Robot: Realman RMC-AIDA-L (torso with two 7-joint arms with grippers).
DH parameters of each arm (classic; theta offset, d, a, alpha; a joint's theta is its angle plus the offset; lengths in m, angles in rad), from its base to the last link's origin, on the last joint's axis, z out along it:
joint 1: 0 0.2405 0 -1.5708
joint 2: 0 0 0 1.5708
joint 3: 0 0.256 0 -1.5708
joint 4: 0 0 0 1.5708
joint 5: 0 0.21 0 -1.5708
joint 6: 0 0 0 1.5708
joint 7: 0 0.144 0 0
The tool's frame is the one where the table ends.
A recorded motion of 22 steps. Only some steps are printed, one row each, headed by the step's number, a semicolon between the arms.
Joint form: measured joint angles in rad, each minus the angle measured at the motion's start. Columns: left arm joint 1, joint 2, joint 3, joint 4, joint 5, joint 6, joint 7; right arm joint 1, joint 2, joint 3, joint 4, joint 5, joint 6, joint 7.
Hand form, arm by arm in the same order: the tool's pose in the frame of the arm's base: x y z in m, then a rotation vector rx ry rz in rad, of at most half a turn. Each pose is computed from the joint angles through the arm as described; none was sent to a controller.
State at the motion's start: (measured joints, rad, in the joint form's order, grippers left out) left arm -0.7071 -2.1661 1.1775 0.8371 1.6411 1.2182 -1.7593; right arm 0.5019 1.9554 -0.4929 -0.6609 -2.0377 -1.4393 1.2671
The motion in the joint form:
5: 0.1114 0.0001 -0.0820 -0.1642 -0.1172 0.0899 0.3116; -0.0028 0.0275 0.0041 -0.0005 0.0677 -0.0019 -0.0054
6: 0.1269 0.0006 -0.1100 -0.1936 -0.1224 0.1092 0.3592; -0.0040 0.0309 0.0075 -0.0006 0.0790 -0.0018 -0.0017
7: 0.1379 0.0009 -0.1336 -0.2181 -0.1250 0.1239 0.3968; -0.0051 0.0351 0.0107 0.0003 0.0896 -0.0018 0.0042
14: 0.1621 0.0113 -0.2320 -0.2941 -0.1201 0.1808 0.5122; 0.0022 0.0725 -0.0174 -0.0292 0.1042 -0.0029 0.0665
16: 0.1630 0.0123 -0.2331 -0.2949 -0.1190 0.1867 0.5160; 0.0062 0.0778 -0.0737 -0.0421 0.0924 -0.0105 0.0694
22: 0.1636 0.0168 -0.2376 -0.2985 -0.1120 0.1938 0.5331; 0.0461 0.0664 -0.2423 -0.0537 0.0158 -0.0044 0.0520
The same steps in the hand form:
5: -0.1667 0.3609 -0.0511 -2.6621 -0.5904 -1.0137; 0.3095 0.3527 0.0736 -2.3877 0.5404 0.5994
6: -0.1769 0.3563 -0.0504 -2.6391 -0.5883 -1.0284; 0.3086 0.3528 0.0737 -2.3762 0.5470 0.6171
7: -0.1848 0.3527 -0.0501 -2.6201 -0.5869 -1.0392; 0.3078 0.3527 0.0731 -2.3657 0.5578 0.6363
14: -0.2078 0.3436 -0.0431 -2.5516 -0.5649 -1.0738; 0.2942 0.3547 0.0603 -2.3822 0.6047 0.6913
16: -0.2080 0.3429 -0.0427 -2.5545 -0.5589 -1.0759; 0.2871 0.3541 0.0508 -2.4531 0.5743 0.6593
22: -0.2098 0.3421 -0.0416 -2.5599 -0.5365 -1.0664; 0.2712 0.3578 0.0268 -2.6713 0.4278 0.4677

